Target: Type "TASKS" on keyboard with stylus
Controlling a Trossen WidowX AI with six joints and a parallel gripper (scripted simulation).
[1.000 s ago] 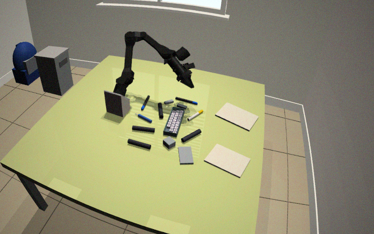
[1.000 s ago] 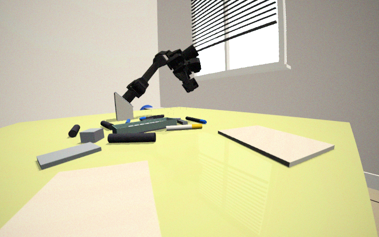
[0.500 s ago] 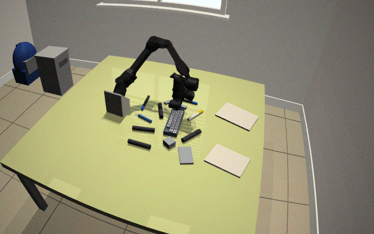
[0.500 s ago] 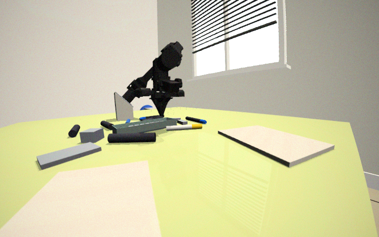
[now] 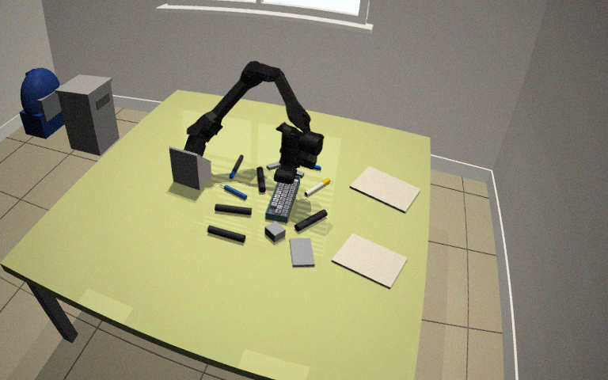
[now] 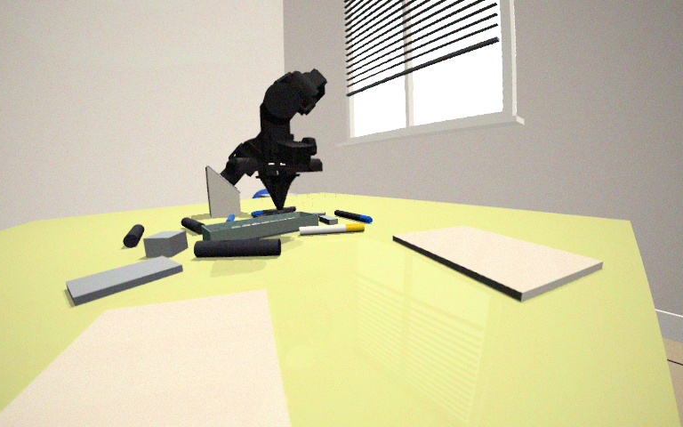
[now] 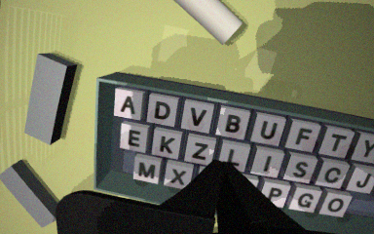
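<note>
My gripper tip is now 20 cm past the blue stylus, 4 cm to the left of it and 3 cm above it. From my gripper tip the other things lie so: grey slab: 26 cm to the right, 9 cm ahead, 4 cm below; yellow marker: 10 cm ahead, 6 cm to the left, 3 cm below; grey cube: 21 cm to the right, 3 cm below.
</note>
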